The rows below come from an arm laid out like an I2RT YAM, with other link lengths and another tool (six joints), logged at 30 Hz.
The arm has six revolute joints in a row. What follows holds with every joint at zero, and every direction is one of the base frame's.
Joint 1 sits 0.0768 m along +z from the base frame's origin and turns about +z.
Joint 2 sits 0.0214 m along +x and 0.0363 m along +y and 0.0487 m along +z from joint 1 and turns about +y.
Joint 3 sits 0.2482 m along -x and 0.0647 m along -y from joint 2 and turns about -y.
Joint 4 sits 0.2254 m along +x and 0.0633 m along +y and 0.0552 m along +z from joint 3 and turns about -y.
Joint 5 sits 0.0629 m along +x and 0.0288 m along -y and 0.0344 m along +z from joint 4 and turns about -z.
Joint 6 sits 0.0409 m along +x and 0.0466 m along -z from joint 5 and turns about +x.
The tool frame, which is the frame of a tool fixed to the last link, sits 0.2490 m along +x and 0.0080 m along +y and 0.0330 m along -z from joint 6; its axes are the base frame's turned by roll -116.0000, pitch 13.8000 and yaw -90.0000 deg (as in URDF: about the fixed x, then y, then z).
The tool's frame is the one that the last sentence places.
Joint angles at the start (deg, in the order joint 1, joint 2, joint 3, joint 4, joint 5, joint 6):
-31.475, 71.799, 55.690, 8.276, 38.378, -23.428
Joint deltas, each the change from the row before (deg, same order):
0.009, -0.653, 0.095, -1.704, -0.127, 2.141
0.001, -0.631, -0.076, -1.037, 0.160, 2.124
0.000, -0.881, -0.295, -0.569, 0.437, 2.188
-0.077, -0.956, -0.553, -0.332, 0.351, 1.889
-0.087, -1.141, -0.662, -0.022, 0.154, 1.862
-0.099, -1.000, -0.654, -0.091, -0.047, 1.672
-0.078, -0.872, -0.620, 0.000, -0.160, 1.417
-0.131, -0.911, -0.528, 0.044, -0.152, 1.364
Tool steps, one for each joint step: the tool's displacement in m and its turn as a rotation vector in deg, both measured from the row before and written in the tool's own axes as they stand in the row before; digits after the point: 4 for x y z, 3 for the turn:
-0.0002, 0.0042, -0.0012, -0.721, -0.899, 1.283
0.0012, 0.0027, -0.0014, -0.393, -0.696, 1.691
0.0032, 0.0011, -0.0027, -0.019, -0.571, 2.168
0.0036, 0.0016, -0.0023, 0.031, -0.467, 1.934
0.0030, 0.0000, -0.0034, 0.344, -0.730, 2.049
0.0019, 0.0008, -0.0025, 0.189, -0.767, 1.679
0.0009, 0.0007, -0.0022, 0.184, -0.778, 1.384
0.0014, -0.0005, -0.0027, 0.317, -0.764, 1.460

